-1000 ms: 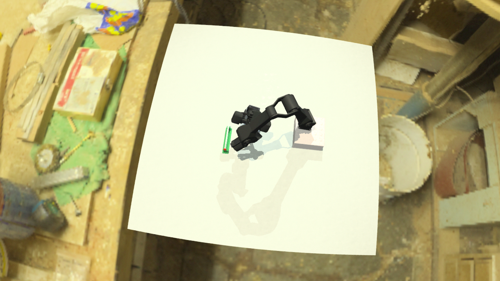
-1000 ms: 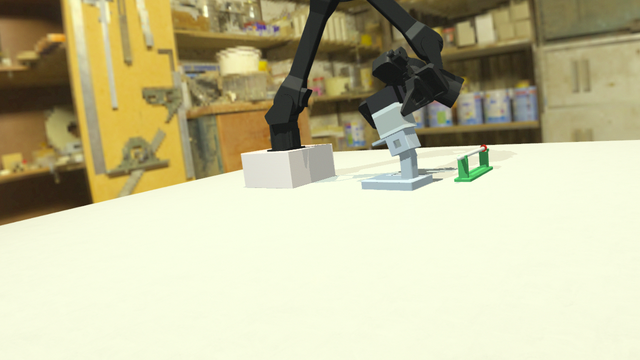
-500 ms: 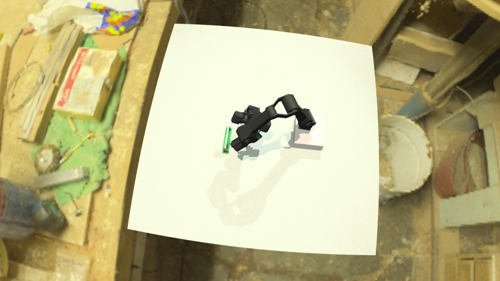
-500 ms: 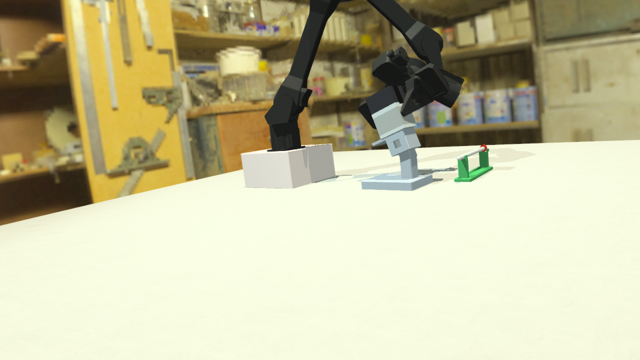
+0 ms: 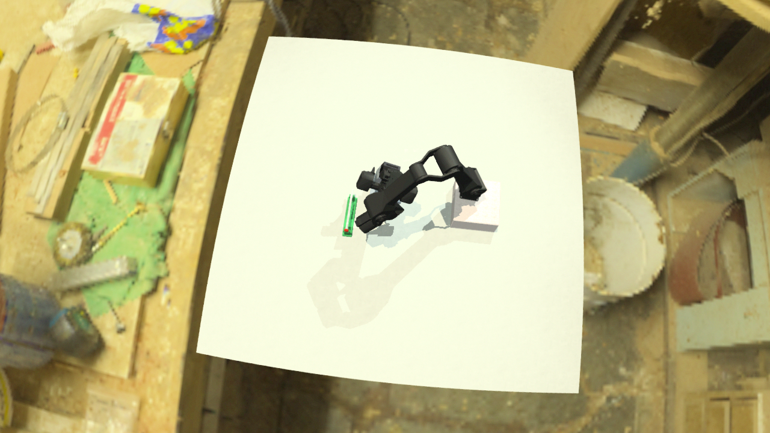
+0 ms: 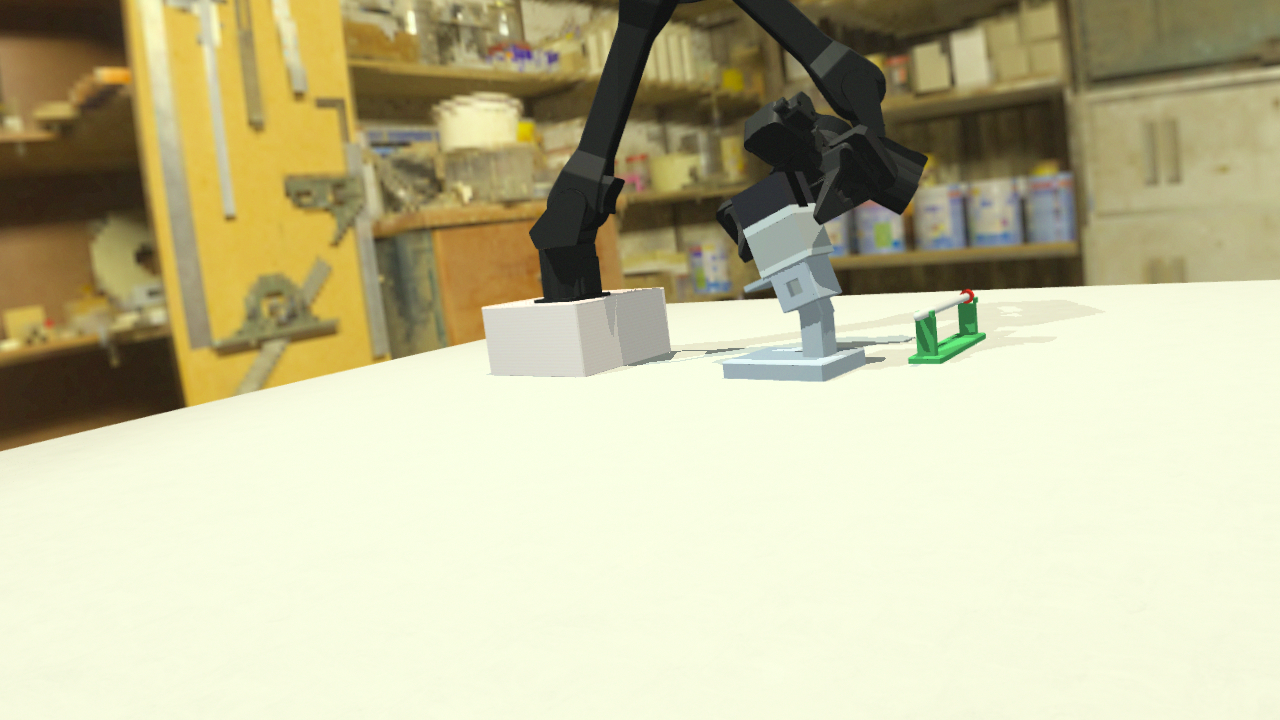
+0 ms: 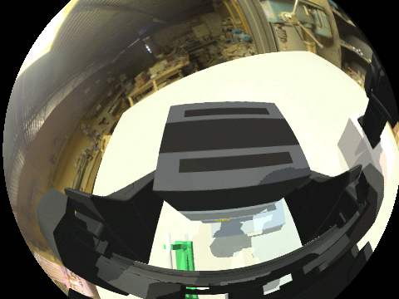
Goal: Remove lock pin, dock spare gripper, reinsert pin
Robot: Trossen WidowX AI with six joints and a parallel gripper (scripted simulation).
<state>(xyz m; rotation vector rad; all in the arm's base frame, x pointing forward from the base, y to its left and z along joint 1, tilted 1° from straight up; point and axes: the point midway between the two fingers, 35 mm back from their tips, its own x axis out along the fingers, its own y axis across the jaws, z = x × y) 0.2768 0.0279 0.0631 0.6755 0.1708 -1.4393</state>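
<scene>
The spare gripper is 20 mm to the left of my gripper tip. Round my gripper tip: green cradle 130 mm to the left, 100 mm below, 100 mm ahead; then grey mount 70 mm below, 20 mm to the left.
</scene>
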